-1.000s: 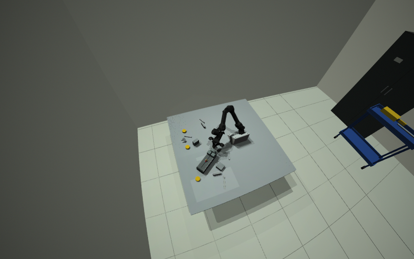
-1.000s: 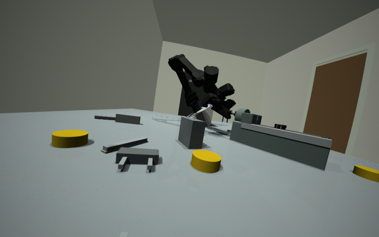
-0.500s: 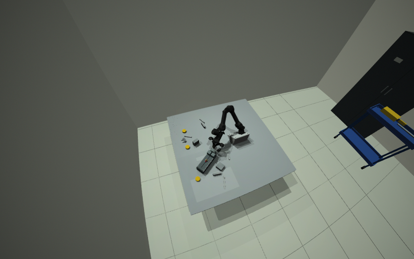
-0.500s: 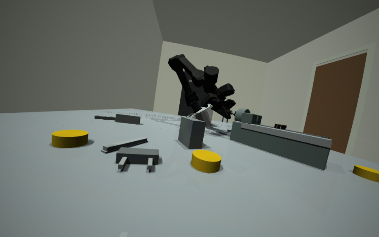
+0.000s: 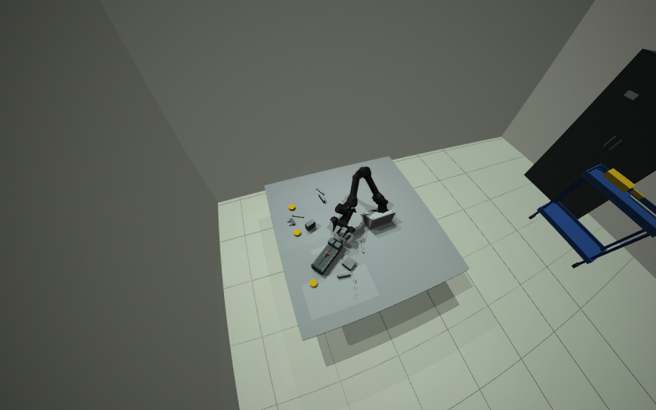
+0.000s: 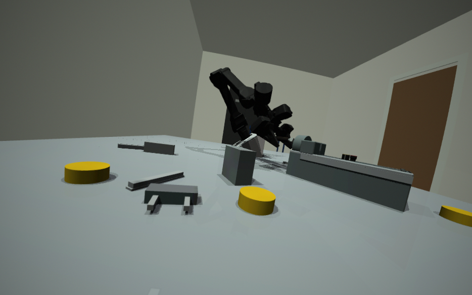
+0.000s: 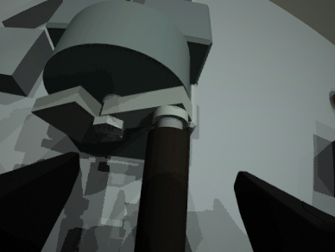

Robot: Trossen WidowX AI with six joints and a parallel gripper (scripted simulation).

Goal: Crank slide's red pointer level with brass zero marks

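My gripper tip is now 3 cm below the dark crank handle, 2 cm past it and 1 cm to the left of it. From my gripper tip the other things lie so: bracket (30 cm to the right, 25 cm ahead, 7 cm below); red pointer (15 cm ahead, 10 cm to the left).
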